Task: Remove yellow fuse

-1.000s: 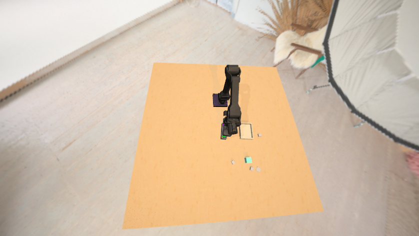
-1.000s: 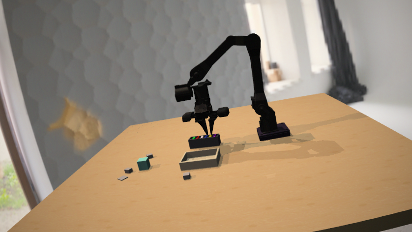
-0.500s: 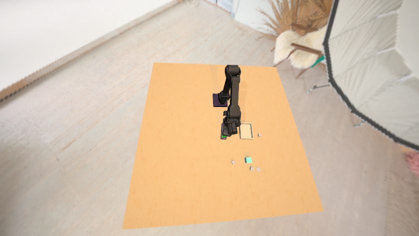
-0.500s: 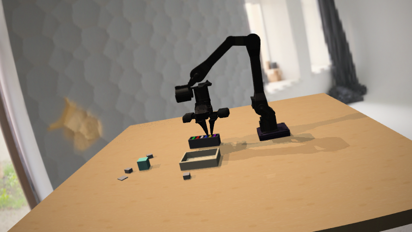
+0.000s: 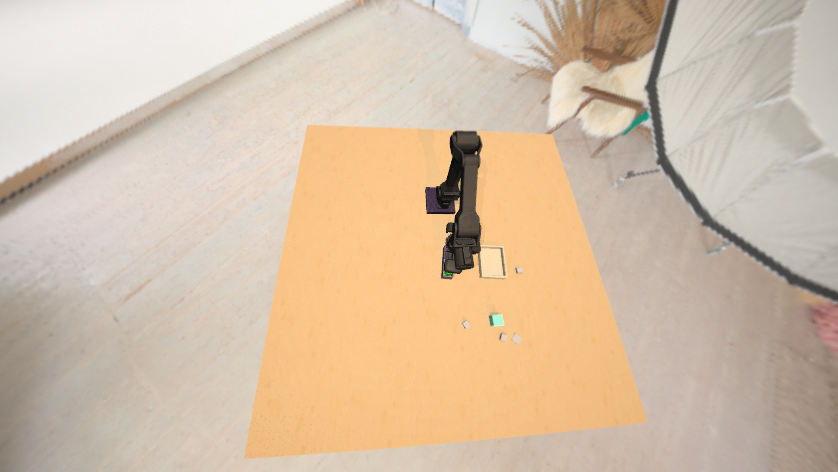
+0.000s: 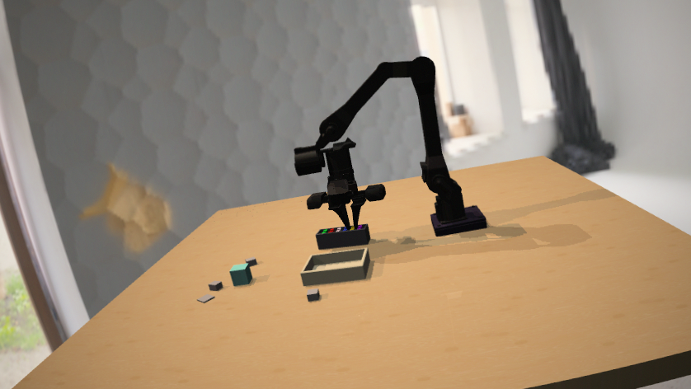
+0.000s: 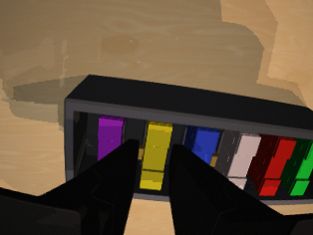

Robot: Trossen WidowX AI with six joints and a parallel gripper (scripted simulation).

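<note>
Right now my gripper tip is 180 mm to the right of the tray, 30 mm short of it and 30 mm above it. The rest, counted from my gripper tip: yellow fuse 10 mm below; then teal cube 250 mm ahead, 150 mm to the left, 20 mm below.
</note>
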